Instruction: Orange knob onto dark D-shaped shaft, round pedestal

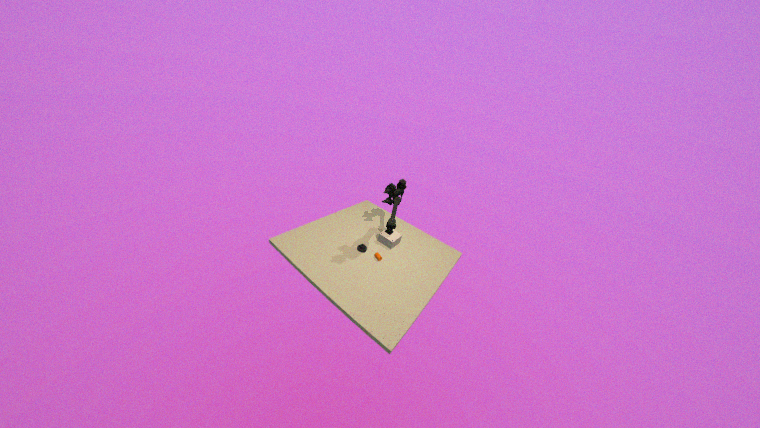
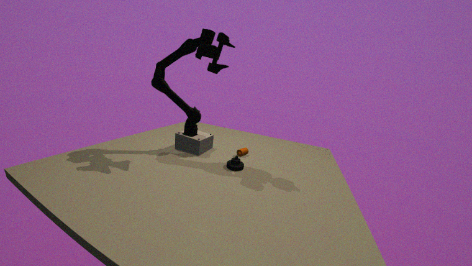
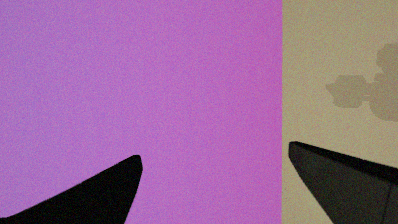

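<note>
Right now the orange knob is 8 cm ahead of my gripper tip, 13 cm to the left of it and 49 cm below it. The rest, counted from my gripper tip: round dark pedestal 9 cm ahead, 4 cm to the right, 48 cm below.
</note>
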